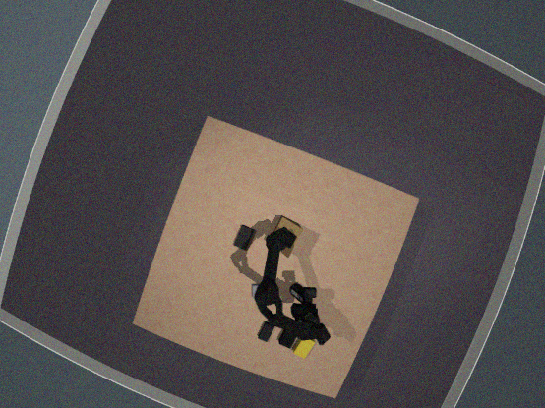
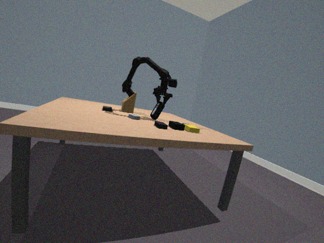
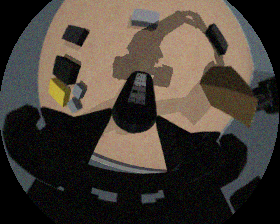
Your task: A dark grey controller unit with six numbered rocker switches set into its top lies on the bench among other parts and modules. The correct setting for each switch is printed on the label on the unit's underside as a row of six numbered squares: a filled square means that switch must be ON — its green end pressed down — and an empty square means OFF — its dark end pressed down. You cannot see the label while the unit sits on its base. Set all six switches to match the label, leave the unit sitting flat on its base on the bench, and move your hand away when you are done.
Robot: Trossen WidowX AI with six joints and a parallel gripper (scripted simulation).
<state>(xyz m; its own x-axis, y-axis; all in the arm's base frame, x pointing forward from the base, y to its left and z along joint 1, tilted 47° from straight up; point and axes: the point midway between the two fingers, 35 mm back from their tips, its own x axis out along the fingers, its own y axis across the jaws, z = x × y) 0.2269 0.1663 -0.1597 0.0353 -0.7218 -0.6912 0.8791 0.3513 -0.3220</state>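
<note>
My gripper tip is 13 cm short of the light grey block, 21 cm to the left of it and 12 cm above it. The rest, counted from my gripper tip: dark module (9 cm behind, 42 cm to the right, 12 cm below); then yellow block (29 cm ahead, 17 cm to the left, 11 cm below).
</note>
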